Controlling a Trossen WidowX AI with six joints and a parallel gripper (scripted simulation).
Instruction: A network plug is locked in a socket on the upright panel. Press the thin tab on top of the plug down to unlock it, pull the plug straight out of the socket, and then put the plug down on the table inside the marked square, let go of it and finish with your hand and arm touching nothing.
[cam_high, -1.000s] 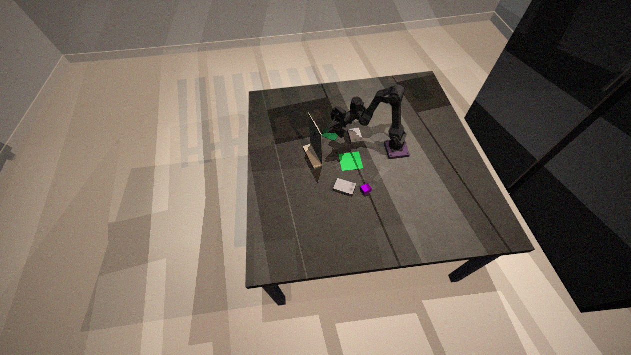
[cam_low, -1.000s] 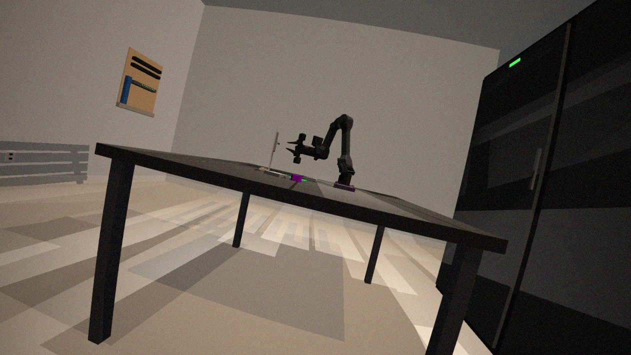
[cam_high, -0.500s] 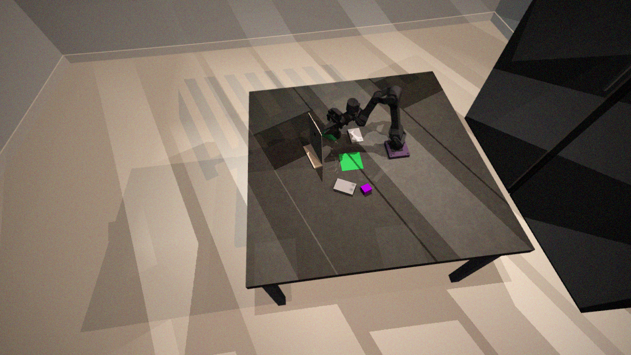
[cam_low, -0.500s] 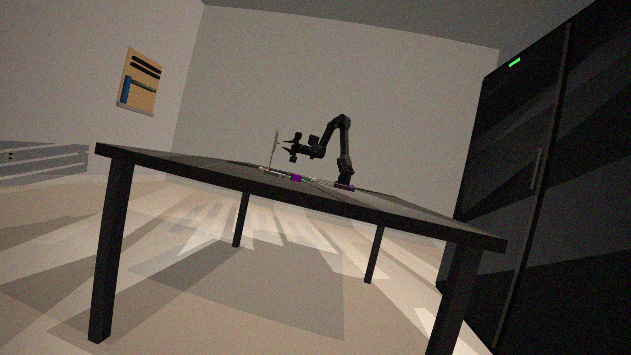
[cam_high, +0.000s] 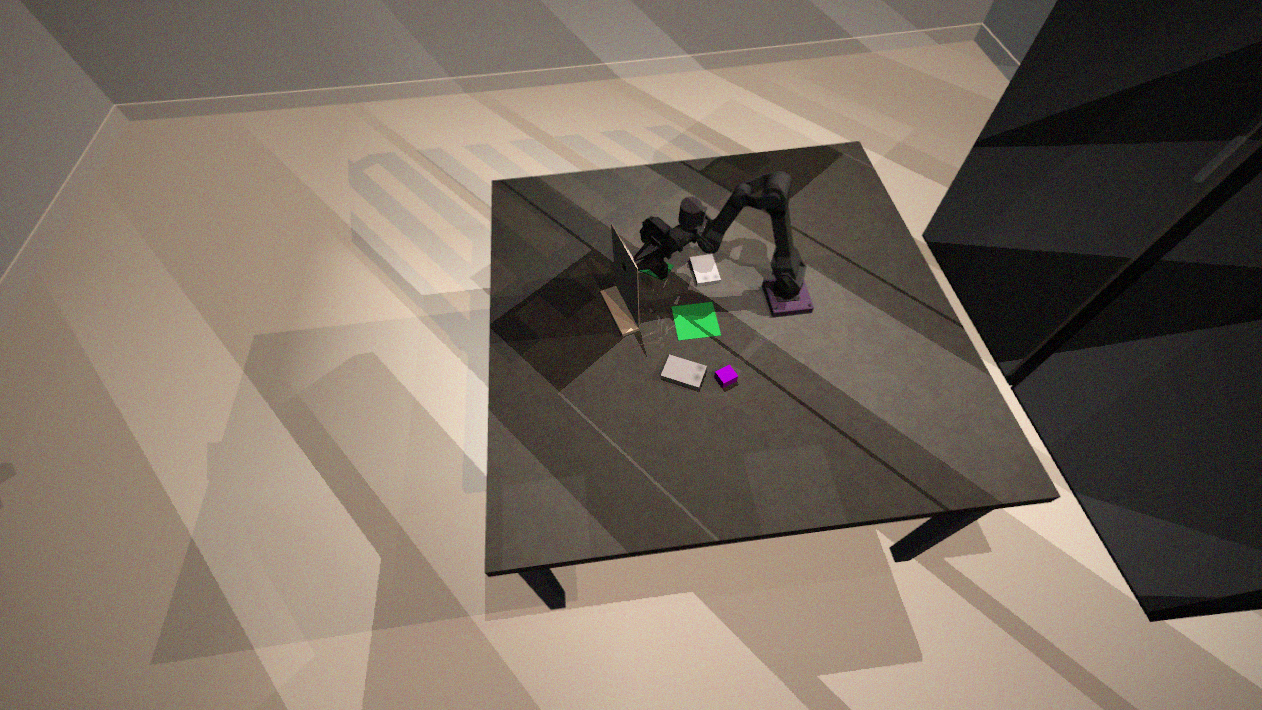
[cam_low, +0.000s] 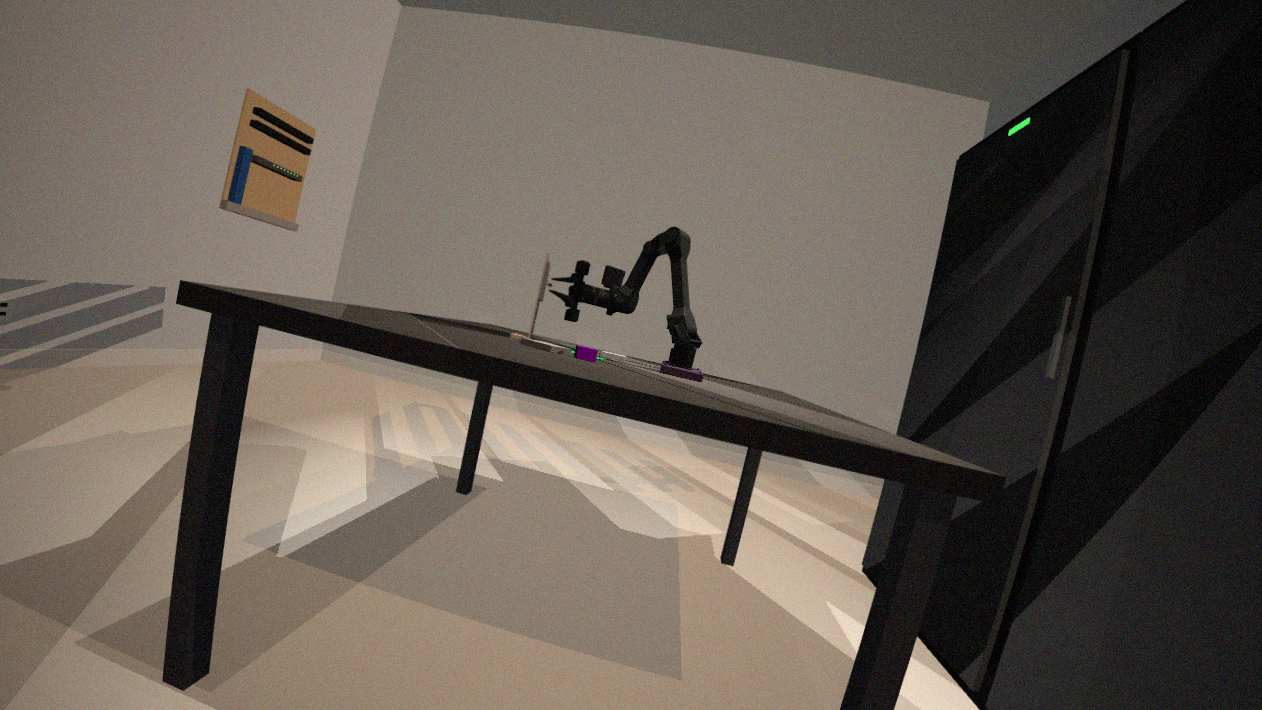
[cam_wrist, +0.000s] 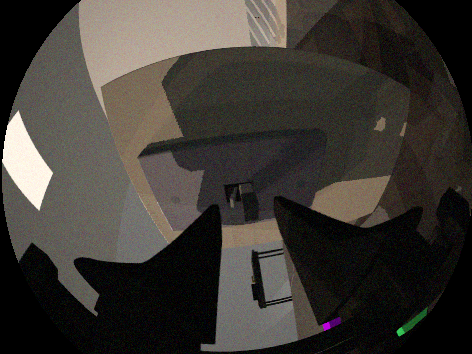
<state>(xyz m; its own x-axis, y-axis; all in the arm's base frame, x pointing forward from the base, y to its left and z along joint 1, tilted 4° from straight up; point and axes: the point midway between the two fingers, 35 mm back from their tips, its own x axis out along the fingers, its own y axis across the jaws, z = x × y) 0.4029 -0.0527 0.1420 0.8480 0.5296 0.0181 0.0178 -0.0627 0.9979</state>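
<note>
The network plug lies 1 cm ahead of my gripper tip. From my gripper tip the other things lie so: green marked square 16 cm behind, 7 cm to the left, 18 cm below; then purple cube 21 cm behind, 27 cm to the left, 16 cm below; then upright panel 3 cm ahead, 1 cm to the left, 6 cm below.
</note>
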